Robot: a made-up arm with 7 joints.
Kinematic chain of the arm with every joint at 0, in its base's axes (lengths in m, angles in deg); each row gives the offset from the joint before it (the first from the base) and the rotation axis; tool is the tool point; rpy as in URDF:
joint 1: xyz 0.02 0 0.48 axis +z
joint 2: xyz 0 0 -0.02 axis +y
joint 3: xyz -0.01 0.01 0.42 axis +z
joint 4: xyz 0.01 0 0.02 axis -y
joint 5: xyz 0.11 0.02 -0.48 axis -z
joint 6: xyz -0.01 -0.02 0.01 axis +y
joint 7: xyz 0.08 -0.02 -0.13 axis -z
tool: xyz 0.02 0 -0.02 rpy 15.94 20.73 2.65
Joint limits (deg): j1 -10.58..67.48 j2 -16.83..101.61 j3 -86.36..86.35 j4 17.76..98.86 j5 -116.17..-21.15 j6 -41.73..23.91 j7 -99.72..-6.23
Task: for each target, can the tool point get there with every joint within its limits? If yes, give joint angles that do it. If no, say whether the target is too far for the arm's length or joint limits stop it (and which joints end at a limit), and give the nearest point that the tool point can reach.
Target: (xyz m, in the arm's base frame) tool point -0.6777 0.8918 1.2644
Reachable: no: too far | nearest point -0.3969 0.6147 1.0499 | short by 0.449 m
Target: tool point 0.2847 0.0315 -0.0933
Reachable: yes | joints 0.30 83.12 -10.43 55.64 -99.19 -7.70 -42.78
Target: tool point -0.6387 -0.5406 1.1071
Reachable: no: joint limits stop it (at a limit: joint 1, joint 2, joint 3, joint 4, joint 5, joint 6, joint 7) | nearest point -0.2664 -0.5743 1.1180 | short by 0.374 m
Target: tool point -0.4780 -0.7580 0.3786
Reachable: no: joint limits stop it (at a limit: joint 1, joint 2, joint 3, joint 5, joint 6, joint 7) | nearest point -0.1083 -0.5757 0.5975 | short by 0.467 m
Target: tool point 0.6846 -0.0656 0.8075
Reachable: yes | joints 50.04 8.93 -67.71 73.26 -77.83 -1.25 -80.55
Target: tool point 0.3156 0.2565 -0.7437
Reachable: no: too far | nearest point 0.3277 0.2670 -0.2940 | short by 0.450 m
